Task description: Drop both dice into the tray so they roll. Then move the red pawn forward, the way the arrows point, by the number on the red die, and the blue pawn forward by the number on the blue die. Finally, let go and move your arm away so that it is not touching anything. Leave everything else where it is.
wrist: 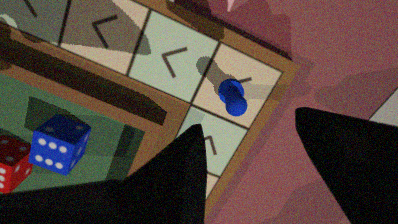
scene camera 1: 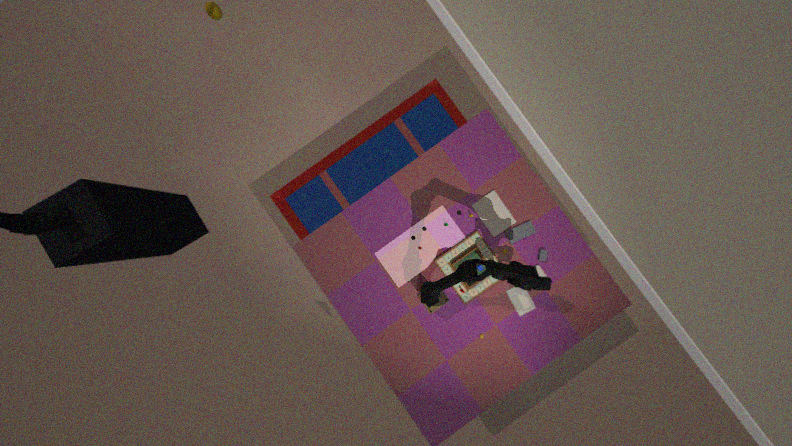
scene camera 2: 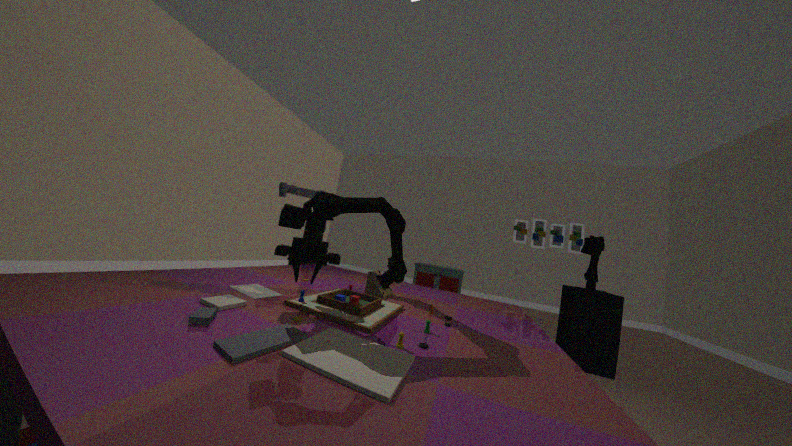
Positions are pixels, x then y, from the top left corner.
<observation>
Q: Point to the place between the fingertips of the gripper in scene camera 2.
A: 303, 282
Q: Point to a blue pawn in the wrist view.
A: At 231, 92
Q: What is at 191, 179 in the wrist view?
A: The gripper.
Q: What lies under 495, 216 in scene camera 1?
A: A white slab.
</observation>
